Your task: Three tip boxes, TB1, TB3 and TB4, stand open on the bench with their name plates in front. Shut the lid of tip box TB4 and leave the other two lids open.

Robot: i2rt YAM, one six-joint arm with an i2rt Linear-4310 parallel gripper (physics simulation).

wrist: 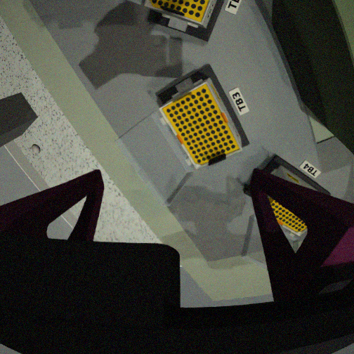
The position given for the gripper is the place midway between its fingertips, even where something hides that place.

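Note:
Visible: grey mat [124, 61]. Black clamp [277, 166]. Gripper [176, 177].

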